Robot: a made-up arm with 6 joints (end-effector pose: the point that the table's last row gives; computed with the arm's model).
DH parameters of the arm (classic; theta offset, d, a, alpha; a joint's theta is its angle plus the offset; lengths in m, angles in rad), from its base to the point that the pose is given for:
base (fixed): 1.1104 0 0.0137 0
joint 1: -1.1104 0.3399 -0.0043 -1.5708
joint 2: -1.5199 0 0.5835 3.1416
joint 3: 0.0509 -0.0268 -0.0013 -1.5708
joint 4: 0 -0.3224 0.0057 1.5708
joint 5: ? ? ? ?
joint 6: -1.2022 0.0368 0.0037 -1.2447
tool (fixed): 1.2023 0.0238 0 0
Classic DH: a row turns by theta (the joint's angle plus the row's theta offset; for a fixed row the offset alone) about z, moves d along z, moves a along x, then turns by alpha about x.
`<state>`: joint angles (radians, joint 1 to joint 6).
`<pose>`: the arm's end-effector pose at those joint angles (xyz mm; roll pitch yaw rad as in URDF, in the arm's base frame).
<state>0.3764 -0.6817 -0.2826 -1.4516 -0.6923 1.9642</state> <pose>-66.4 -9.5 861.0 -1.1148 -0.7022 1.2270</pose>
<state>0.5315 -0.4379 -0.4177 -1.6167 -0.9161 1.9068</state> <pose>48.2 42.2 823.3 -0.6022 -0.5265 1.3477</pose>
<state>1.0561 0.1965 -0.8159 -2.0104 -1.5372 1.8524</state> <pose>113.2 217.0 614.2 0.5961 -0.3069 1.7396</pose>
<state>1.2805 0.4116 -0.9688 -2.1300 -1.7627 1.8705</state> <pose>61.2 240.9 546.2 0.9287 -0.2361 1.8306</pose>
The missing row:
joint 5: 0 0.0797 -0.0141 -1.5708
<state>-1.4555 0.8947 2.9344 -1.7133 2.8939 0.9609</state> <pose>82.2 -337.4 1035.4 -2.3820 1.2869 -0.8441</pose>
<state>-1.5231 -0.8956 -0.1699 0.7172 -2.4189 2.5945</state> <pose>7.1 266.3 1017.1 0.6569 1.3400 1.4586</pose>
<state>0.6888 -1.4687 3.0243 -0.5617 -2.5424 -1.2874</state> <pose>-474.1 -481.0 85.9 -2.9864 -1.1169 -2.0626</pose>
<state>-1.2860 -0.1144 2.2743 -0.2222 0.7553 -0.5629</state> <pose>-108.6 210.3 1146.0 -2.6922 0.1464 2.4701</pose>
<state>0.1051 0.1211 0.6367 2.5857 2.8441 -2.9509</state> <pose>402.3 170.6 1119.8 1.5711 1.1815 2.5749</pose>
